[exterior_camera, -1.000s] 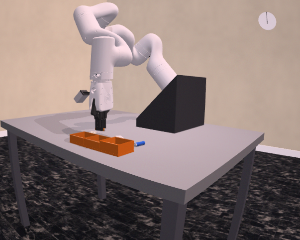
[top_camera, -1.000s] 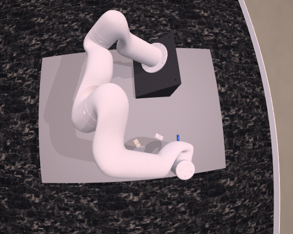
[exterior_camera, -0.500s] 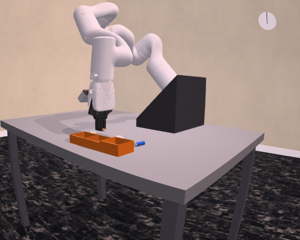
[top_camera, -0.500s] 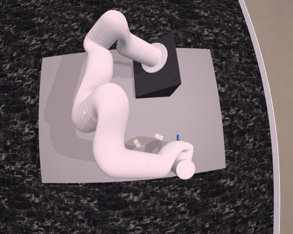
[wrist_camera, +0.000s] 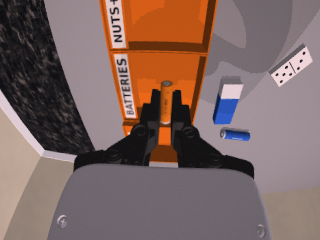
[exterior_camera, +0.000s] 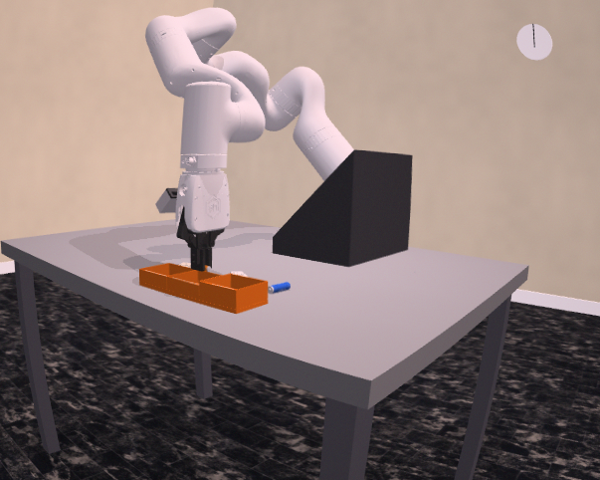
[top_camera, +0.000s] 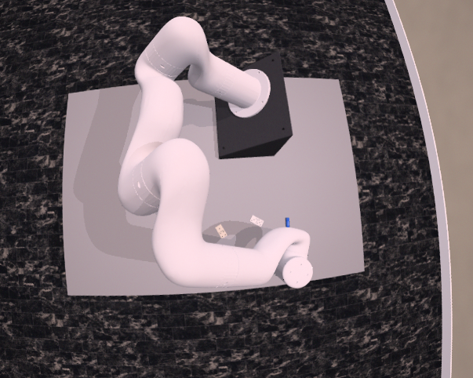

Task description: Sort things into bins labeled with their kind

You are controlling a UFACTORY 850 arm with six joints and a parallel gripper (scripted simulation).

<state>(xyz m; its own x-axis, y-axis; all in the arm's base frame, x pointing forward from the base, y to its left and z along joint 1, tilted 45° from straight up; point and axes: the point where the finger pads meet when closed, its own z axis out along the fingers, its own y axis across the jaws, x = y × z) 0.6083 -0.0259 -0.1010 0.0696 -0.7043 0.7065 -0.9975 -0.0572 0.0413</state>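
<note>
The orange three-compartment bin lies 50 mm below my hand and 10 mm ahead of it. Also, from my hand: blue-and-white block: 80 mm behind, 60 mm below, 20 mm to the left; orange battery: 20 mm below; blue battery: 120 mm behind, 80 mm to the left, 60 mm below.
</note>
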